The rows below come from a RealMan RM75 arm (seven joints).
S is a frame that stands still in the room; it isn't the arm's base.
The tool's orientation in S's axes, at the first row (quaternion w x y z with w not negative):
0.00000, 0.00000, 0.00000, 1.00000
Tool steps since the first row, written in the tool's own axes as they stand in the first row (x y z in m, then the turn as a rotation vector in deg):
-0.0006, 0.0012, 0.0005, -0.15, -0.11, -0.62
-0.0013, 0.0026, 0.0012, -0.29, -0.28, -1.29
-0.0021, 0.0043, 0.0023, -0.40, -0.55, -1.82
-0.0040, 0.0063, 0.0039, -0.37, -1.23, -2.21
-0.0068, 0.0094, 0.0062, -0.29, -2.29, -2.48
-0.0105, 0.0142, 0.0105, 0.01, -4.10, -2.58
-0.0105, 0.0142, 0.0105, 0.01, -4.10, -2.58
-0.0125, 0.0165, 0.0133, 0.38, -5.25, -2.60
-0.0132, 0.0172, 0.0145, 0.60, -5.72, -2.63
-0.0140, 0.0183, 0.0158, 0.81, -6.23, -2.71
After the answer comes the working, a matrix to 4 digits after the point.
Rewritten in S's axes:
0.0006, -0.0012, 0.0005, 0.15, 0.11, -0.62
0.0013, -0.0026, 0.0012, 0.29, 0.28, -1.29
0.0021, -0.0043, 0.0023, 0.40, 0.55, -1.82
0.0040, -0.0063, 0.0039, 0.37, 1.23, -2.21
0.0068, -0.0094, 0.0062, 0.29, 2.29, -2.48
0.0105, -0.0142, 0.0105, -0.01, 4.10, -2.58
0.0105, -0.0142, 0.0105, -0.01, 4.10, -2.58
0.0125, -0.0165, 0.0133, -0.38, 5.25, -2.60
0.0132, -0.0172, 0.0145, -0.60, 5.72, -2.63
0.0140, -0.0183, 0.0158, -0.81, 6.23, -2.71

The tool's axes in the first row as the columns of a matrix, in S's axes (rounded; the answer above uses it unrounded):
-1.0000, 0.0000, 0.0000
0.0000, -1.0000, 0.0000
0.0000, 0.0000, 1.0000

